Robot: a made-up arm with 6 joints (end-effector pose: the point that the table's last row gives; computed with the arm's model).
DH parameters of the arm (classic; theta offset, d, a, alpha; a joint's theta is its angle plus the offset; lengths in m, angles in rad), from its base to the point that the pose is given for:
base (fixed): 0.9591 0 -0.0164 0
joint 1: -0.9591 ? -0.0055 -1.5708
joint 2: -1.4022 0 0.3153 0
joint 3: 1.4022 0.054 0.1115 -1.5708
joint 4: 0 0.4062 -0.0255 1.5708
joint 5: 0 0.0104 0.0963 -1.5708
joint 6: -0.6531 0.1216 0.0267 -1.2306
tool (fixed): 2.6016 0.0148 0 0
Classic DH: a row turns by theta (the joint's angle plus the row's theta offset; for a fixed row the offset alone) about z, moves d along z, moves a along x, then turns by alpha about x.
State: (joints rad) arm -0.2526 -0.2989 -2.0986 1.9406 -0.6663 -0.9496
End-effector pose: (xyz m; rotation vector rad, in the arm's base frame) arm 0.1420 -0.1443 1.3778 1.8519 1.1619 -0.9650
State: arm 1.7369 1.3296 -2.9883 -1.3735 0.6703 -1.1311
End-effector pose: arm -0.1926 0.8389 0.8187 -0.2840 -1.6658 -1.0151
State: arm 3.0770 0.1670 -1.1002 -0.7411 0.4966 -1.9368
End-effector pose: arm -0.6032 -0.0460 0.7056 0.9583 -2.1431 0.8644
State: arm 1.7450 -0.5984 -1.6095 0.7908 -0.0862 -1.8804
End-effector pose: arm -0.0714 0.1534 1.4256 0.3751 0.0094 -0.5015
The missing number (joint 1, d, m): 0.6776
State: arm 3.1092 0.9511 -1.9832 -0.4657 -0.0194 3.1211
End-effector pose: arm -0.8221 -0.0649 0.6698 2.3107 -1.6472 0.5010
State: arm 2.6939 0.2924 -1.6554 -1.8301 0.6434 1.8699
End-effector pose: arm -0.6670 0.2663 0.9783 -0.7251 0.5964 0.1115
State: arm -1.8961 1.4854 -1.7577 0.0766 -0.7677 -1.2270
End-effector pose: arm -0.1424 -0.6692 0.3075 0.4402 -1.0319 2.0564
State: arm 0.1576 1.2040 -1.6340 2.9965 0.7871 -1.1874
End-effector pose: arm 0.6643 0.1146 0.2897 0.9370 2.7872 -0.3856
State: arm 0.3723 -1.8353 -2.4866 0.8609 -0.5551 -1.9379
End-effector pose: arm -0.7853 -0.3226 0.6320 2.9429 -0.3043 -0.6031
